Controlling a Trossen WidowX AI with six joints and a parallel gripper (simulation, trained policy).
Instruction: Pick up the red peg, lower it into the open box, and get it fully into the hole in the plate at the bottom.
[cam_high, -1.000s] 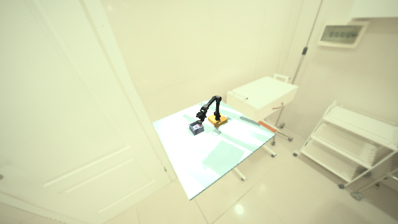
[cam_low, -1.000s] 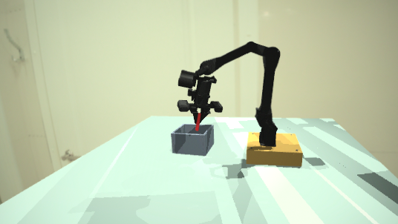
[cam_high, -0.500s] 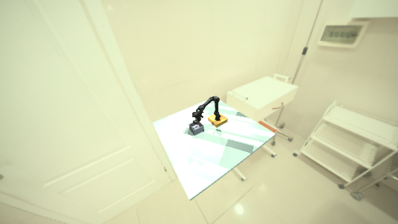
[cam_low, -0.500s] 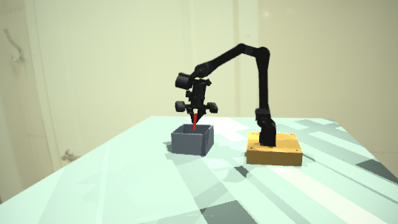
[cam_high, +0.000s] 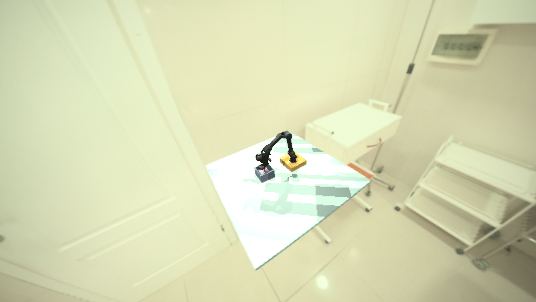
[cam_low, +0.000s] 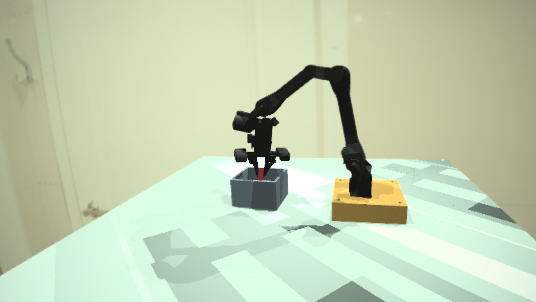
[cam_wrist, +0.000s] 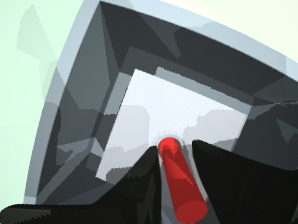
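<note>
Now: the red peg 10 mm to the left of my gripper tip. Round my gripper tip: grey box 10 mm to the left, 60 mm below; then plate 10 mm to the left, 40 mm below.
</note>
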